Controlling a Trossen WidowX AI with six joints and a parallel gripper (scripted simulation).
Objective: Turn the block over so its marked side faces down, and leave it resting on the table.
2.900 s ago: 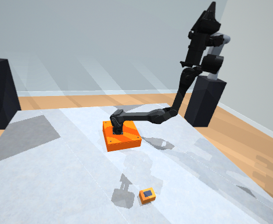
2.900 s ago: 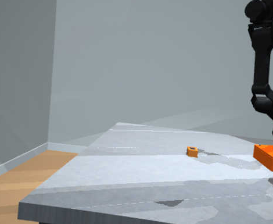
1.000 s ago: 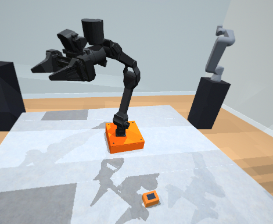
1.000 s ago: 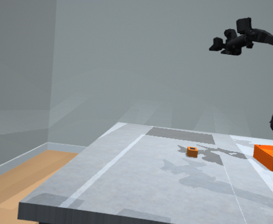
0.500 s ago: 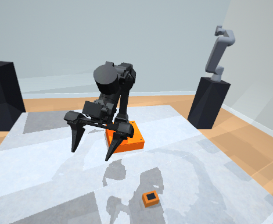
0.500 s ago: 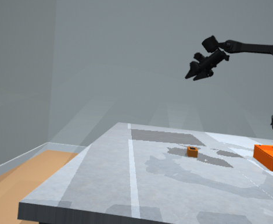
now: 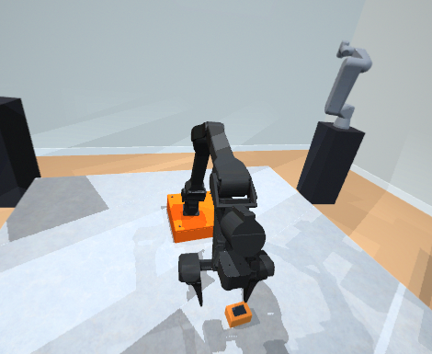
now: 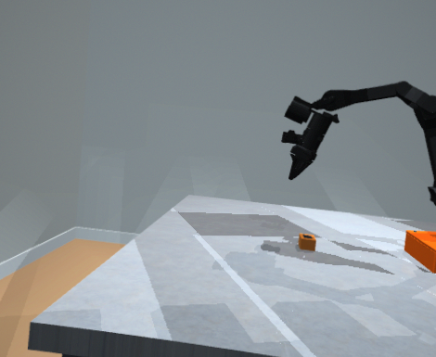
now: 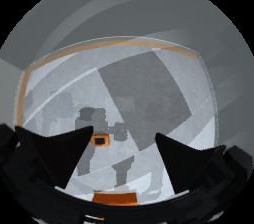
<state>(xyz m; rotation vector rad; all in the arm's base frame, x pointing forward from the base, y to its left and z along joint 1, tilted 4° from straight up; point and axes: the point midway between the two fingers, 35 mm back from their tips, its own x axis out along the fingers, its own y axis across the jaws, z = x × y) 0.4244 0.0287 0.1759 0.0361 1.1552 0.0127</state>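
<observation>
Now: the orange block 160 mm below my gripper tip, 80 mm to the left of it and 70 mm behind it.
</observation>
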